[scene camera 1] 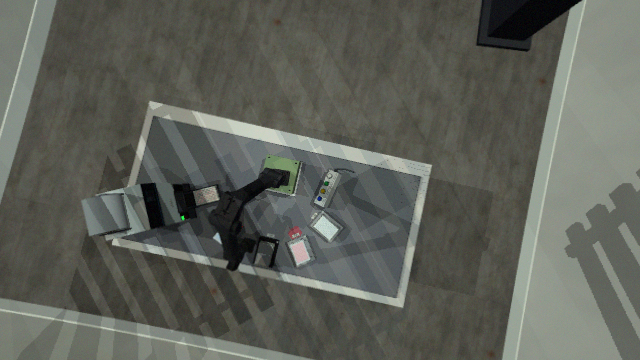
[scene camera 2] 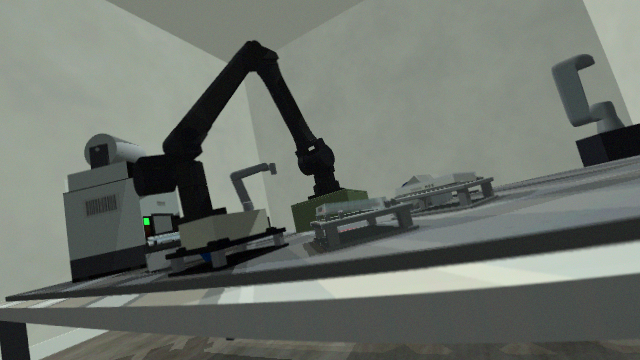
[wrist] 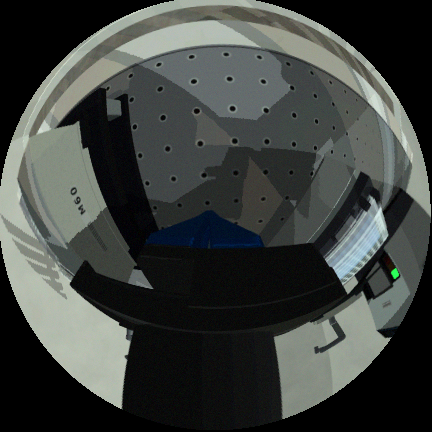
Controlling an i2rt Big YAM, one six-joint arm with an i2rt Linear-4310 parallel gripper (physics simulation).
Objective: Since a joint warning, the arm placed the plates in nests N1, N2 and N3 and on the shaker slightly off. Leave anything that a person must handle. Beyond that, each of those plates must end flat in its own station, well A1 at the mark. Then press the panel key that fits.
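My gripper [scene camera 1: 281, 178] [scene camera 2: 323, 193] is shut with nothing between the fingers. It stands low over the green shaker block [scene camera 1: 293, 172] [scene camera 2: 333, 210] at the back middle of the table. In the wrist view the blue fingertips [wrist: 207, 233] are together above a wide black surface that hides what lies under them. Three nests stand along the front. The left one is a black nest [scene camera 1: 264, 251] [scene camera 2: 223, 243] with a pale plate [scene camera 2: 219, 226]. The middle one holds a pink plate [scene camera 1: 298, 251] beside a red tag [scene camera 1: 294, 232]. The right one holds a white plate [scene camera 1: 326, 226].
A key panel [scene camera 1: 326, 188] with green, yellow and blue keys lies right of the shaker. A grey reader machine [scene camera 1: 152, 206] [scene camera 2: 100, 214] with a well plate on its tray [scene camera 1: 206, 195] stands at the table's left end. The perforated table top [scene camera 1: 366, 268] [wrist: 229, 92] lies around them.
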